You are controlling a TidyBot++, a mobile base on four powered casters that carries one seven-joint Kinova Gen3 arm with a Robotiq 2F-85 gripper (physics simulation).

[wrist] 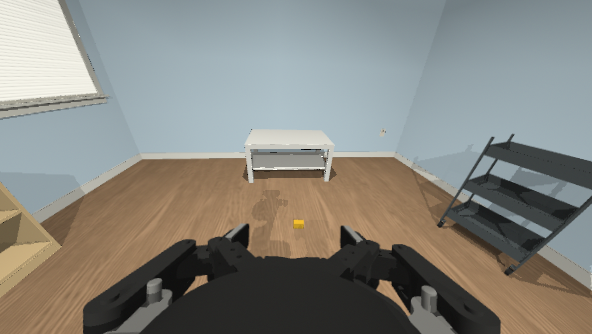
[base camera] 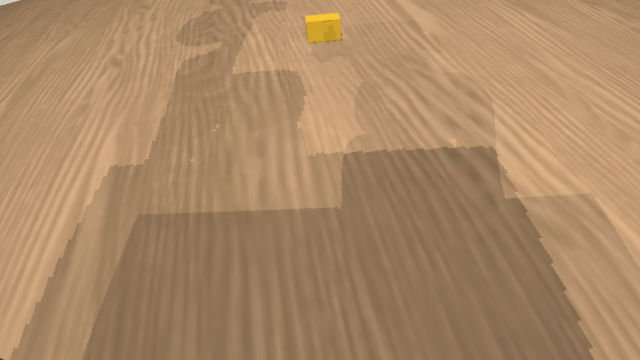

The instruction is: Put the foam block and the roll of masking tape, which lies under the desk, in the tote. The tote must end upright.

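Places are measured from the arm's base along level axes (x right, y ahead, z up), in centimetres.
Pixels of known places: gripper, fingertip midpoint: [wrist: 294, 235].
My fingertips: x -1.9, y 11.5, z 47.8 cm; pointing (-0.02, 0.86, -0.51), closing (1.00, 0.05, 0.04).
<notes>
Behind a point stands the place of what it marks.
The yellow foam block [base camera: 323, 30] @(z -36.9, x -1.4, y 88.5 cm) [wrist: 298, 224] @(z -35.3, x -1.4, y 88.4 cm) lies on the wooden floor. It is near the top centre of the base camera view, and in the wrist view it appears between and beyond the fingertips. My gripper [wrist: 294, 235] @(z 47.8, x -1.9, y 11.5 cm) is open and empty, raised above the floor and well short of the block. The blue tote, the roll of masking tape and the desk do not show in either view.
A low white table [wrist: 290, 137] @(z 5.3, x -17.3, y 174.3 cm) with a lower shelf stands against the far wall, beyond the block. A dark three-tier cart [wrist: 520, 211] @(z 2.4, x 128.1, y 75.4 cm) stands at the right by the wall. A light wooden shelf unit [wrist: 37, 234] @(z -25.3, x -160.4, y 49.9 cm) stands at the left edge, below a window with blinds.
</notes>
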